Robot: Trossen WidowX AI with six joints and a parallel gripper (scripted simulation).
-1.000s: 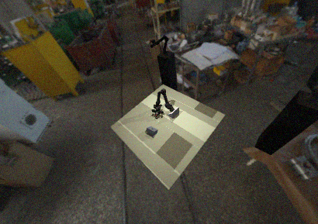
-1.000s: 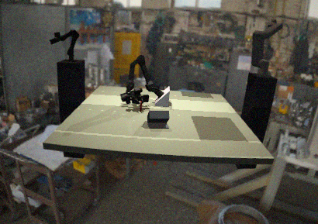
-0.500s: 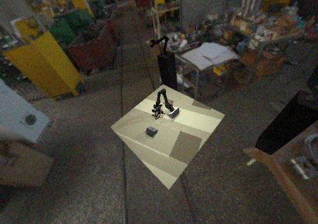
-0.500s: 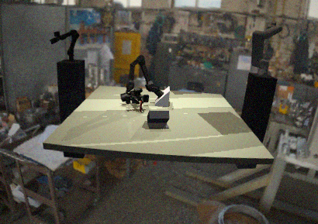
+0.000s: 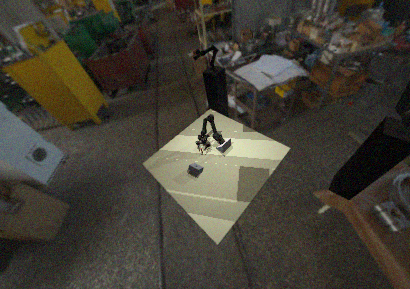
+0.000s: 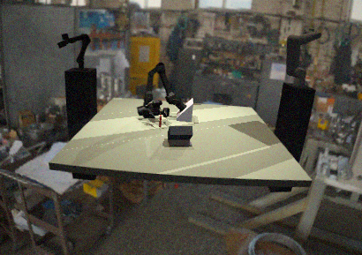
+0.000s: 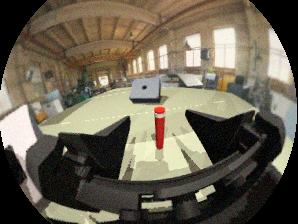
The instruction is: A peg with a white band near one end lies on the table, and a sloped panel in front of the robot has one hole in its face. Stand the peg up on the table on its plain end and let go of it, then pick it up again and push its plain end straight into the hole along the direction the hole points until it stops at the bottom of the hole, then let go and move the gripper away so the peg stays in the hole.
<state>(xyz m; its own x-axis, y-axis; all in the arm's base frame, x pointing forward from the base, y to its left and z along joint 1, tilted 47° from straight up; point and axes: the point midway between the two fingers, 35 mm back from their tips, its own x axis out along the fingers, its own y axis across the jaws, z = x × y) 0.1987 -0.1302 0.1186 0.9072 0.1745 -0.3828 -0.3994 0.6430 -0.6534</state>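
The red peg lies 10 mm below my gripper tip. Round my gripper tip: sloped panel: 230 mm ahead, 120 mm to the left, 20 mm below.
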